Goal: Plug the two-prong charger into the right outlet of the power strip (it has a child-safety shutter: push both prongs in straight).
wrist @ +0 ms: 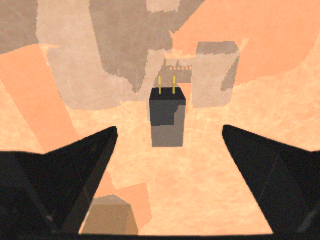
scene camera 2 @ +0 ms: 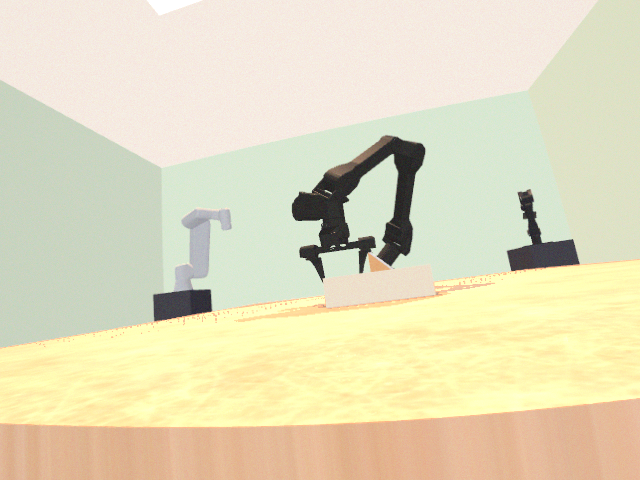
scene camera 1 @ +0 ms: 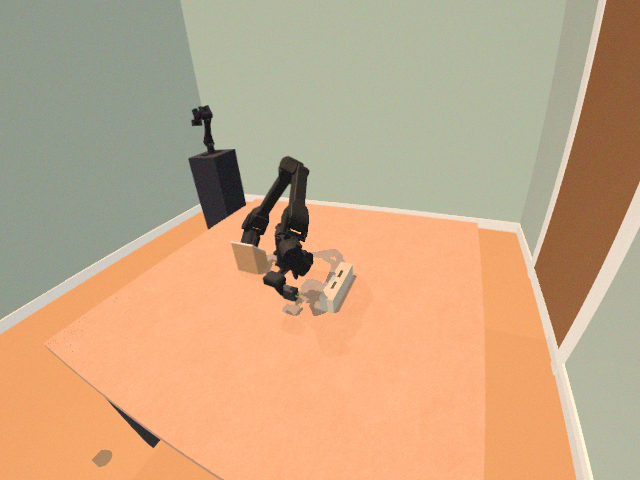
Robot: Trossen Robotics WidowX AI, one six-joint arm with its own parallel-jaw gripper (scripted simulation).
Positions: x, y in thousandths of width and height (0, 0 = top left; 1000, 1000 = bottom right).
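What I can tell you is that my gripper (scene camera 2: 535, 589) (wrist: 530, 544) (scene camera 1: 451, 599) is open and holds nothing. Then there's a dark charger (wrist: 523, 440) that I can see too.
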